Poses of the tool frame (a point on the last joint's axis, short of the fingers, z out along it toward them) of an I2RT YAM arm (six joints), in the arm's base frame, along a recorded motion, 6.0 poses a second.
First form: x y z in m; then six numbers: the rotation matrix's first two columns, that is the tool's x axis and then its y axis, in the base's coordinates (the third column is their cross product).
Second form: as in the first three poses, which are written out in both.
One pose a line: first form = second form
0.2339, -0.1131, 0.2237, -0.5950, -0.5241, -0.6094, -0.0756, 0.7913, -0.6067 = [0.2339, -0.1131, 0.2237], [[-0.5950, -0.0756, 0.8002], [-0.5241, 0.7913, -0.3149], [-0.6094, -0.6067, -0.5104]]
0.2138, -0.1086, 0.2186, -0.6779, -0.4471, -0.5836, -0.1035, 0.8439, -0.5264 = [0.2138, -0.1086, 0.2186], [[-0.6779, -0.1035, 0.7279], [-0.4471, 0.8439, -0.2964], [-0.5836, -0.5264, -0.6184]]
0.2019, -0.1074, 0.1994, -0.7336, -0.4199, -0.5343, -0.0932, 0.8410, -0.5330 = [0.2019, -0.1074, 0.1994], [[-0.7336, -0.0932, 0.6732], [-0.4199, 0.8410, -0.3412], [-0.5343, -0.5330, -0.6561]]
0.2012, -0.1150, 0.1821, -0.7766, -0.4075, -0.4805, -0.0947, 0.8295, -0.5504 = [0.2012, -0.1150, 0.1821], [[-0.7766, -0.0947, 0.6229], [-0.4075, 0.8295, -0.3819], [-0.4805, -0.5504, -0.6828]]
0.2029, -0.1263, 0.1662, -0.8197, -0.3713, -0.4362, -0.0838, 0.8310, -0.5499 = [0.2029, -0.1263, 0.1662], [[-0.8197, -0.0838, 0.5667], [-0.3713, 0.8310, -0.4142], [-0.4362, -0.5499, -0.7123]]
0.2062, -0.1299, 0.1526, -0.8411, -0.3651, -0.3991, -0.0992, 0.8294, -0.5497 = [0.2062, -0.1299, 0.1526], [[-0.8411, -0.0992, 0.5317], [-0.3651, 0.8294, -0.4228], [-0.3991, -0.5497, -0.7338]]
